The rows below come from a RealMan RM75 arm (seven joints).
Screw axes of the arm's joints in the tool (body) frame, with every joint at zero. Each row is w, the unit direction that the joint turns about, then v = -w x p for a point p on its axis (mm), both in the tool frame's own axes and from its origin. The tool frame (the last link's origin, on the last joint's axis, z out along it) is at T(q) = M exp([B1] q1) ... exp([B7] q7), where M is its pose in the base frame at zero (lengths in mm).
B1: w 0 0 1 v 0 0 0
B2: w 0 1 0 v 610 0 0
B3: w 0 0 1 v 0 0 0
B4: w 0 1 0 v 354 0 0
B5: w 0 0 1 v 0 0 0
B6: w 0 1 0 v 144 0 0
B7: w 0 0 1 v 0 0 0
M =
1 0 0 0
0 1 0 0
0 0 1 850.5
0 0 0 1
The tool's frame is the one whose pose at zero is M.
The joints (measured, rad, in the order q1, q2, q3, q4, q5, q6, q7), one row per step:
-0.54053, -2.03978, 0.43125, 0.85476, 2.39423, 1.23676, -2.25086
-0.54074, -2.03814, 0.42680, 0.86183, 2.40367, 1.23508, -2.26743
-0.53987, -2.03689, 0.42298, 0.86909, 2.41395, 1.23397, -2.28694
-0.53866, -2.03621, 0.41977, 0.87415, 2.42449, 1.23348, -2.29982
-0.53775, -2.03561, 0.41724, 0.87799, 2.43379, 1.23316, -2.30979
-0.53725, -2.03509, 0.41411, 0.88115, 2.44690, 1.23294, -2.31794
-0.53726, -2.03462, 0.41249, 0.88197, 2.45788, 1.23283, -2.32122
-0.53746, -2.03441, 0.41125, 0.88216, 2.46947, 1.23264, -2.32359
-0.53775, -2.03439, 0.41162, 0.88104, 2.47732, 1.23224, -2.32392
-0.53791, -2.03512, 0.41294, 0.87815, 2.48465, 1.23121, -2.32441
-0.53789, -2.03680, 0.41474, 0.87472, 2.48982, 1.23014, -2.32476
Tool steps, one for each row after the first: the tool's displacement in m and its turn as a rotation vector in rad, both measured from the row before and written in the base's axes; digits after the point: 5 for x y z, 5 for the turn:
-0.00126, 0.00007, 0.00289, 0.00660, 0.00102, 0.01496
-0.00157, -0.00042, 0.00260, 0.00570, -0.00056, 0.01796
-0.00168, -0.00082, 0.00164, 0.00208, 0.00196, 0.01391
-0.00143, -0.00073, 0.00125, 0.00100, 0.00231, 0.01119
-0.00178, -0.00096, 0.00096, -0.00161, 0.00540, 0.01129
-0.00136, -0.00076, 0.00023, -0.00390, 0.00604, 0.00666
-0.00133, -0.00079, -0.00010, -0.00518, 0.00663, 0.00611
-0.00082, -0.00052, -0.00056, -0.00531, 0.00505, 0.00302
-0.00079, -0.00063, -0.00142, -0.00668, 0.00349, 0.00344
-0.00049, -0.00063, -0.00200, -0.00658, 0.00109, 0.00273

